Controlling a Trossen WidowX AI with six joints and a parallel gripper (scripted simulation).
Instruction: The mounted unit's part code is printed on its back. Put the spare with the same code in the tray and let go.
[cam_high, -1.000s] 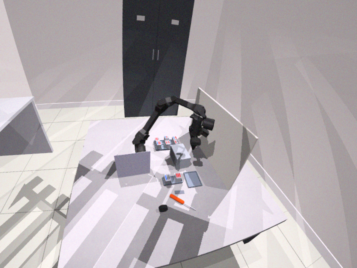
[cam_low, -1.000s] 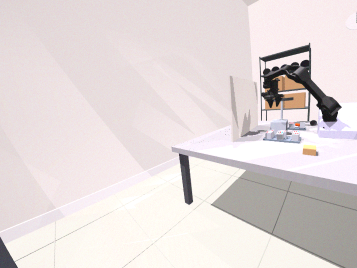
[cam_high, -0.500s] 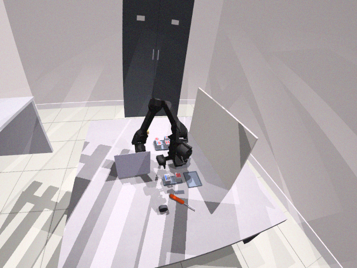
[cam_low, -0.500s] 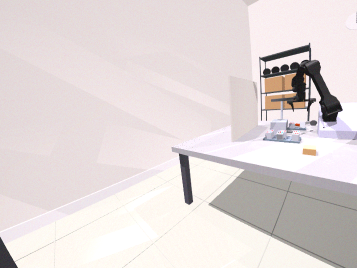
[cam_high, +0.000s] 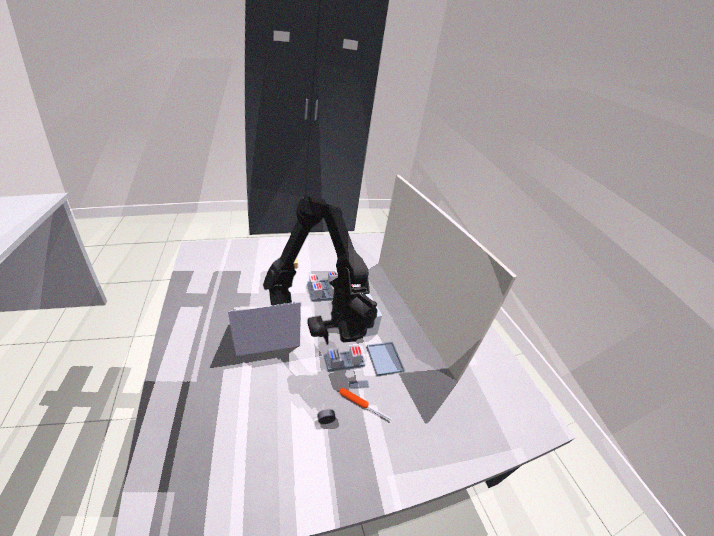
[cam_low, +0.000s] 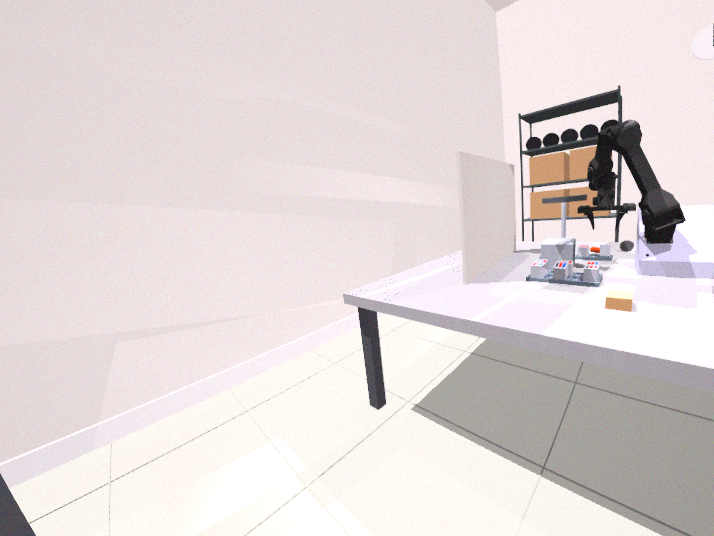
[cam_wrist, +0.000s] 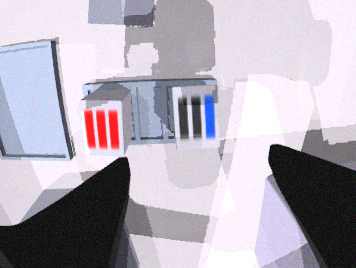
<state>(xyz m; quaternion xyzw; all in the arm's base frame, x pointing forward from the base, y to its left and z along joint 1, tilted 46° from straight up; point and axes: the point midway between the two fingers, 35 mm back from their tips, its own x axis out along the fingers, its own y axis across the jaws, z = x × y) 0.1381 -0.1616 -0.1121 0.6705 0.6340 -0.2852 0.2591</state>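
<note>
Right now my gripper tip is 70 mm above the grey spare block and 10 mm past it. From my gripper tip the other things lie so: tray: 170 mm ahead, 120 mm below, 20 mm to the right; holder: 110 mm below, 30 mm ahead, 10 mm to the left; dark tape roll: 180 mm to the right, 90 mm below, 90 mm behind.
</note>
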